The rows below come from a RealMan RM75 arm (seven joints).
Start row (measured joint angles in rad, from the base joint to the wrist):
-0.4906, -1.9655, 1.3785, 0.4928, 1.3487, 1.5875, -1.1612
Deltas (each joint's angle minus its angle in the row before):
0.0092, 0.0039, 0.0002, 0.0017, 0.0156, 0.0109, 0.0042
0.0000, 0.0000, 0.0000, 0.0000, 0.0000, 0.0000, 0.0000
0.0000, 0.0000, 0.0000, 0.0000, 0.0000, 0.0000, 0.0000
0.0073, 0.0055, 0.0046, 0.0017, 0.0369, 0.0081, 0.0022
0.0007, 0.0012, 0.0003, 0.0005, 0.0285, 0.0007, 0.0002
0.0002, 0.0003, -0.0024, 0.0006, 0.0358, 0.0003, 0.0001
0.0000, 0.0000, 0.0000, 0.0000, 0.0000, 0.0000, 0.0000
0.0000, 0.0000, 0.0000, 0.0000, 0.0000, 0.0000, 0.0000
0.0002, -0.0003, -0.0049, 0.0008, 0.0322, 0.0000, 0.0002
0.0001, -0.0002, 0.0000, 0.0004, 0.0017, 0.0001, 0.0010
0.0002, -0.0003, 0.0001, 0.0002, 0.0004, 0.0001, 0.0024
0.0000, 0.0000, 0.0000, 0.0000, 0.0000, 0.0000, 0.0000
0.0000, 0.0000, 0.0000, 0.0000, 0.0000, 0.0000, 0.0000
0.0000, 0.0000, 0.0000, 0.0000, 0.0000, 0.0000, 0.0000
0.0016, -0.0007, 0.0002, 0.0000, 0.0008, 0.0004, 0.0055
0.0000, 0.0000, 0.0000, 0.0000, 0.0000, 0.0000, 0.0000
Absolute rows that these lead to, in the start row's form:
-0.4814, -1.9616, 1.3787, 0.4945, 1.3643, 1.5984, -1.1570
-0.4814, -1.9616, 1.3787, 0.4945, 1.3643, 1.5984, -1.1570
-0.4814, -1.9616, 1.3787, 0.4945, 1.3643, 1.5984, -1.1570
-0.4741, -1.9561, 1.3833, 0.4962, 1.4012, 1.6065, -1.1548
-0.4734, -1.9549, 1.3836, 0.4967, 1.4297, 1.6072, -1.1546
-0.4732, -1.9546, 1.3812, 0.4973, 1.4655, 1.6075, -1.1545
-0.4732, -1.9546, 1.3812, 0.4973, 1.4655, 1.6075, -1.1545
-0.4732, -1.9546, 1.3812, 0.4973, 1.4655, 1.6075, -1.1545
-0.4730, -1.9549, 1.3763, 0.4981, 1.4977, 1.6075, -1.1543
-0.4729, -1.9551, 1.3763, 0.4985, 1.4994, 1.6076, -1.1533
-0.4727, -1.9554, 1.3764, 0.4987, 1.4998, 1.6077, -1.1509
-0.4727, -1.9554, 1.3764, 0.4987, 1.4998, 1.6077, -1.1509
-0.4727, -1.9554, 1.3764, 0.4987, 1.4998, 1.6077, -1.1509
-0.4727, -1.9554, 1.3764, 0.4987, 1.4998, 1.6077, -1.1509
-0.4711, -1.9561, 1.3766, 0.4987, 1.5006, 1.6081, -1.1454
-0.4711, -1.9561, 1.3766, 0.4987, 1.5006, 1.6081, -1.1454

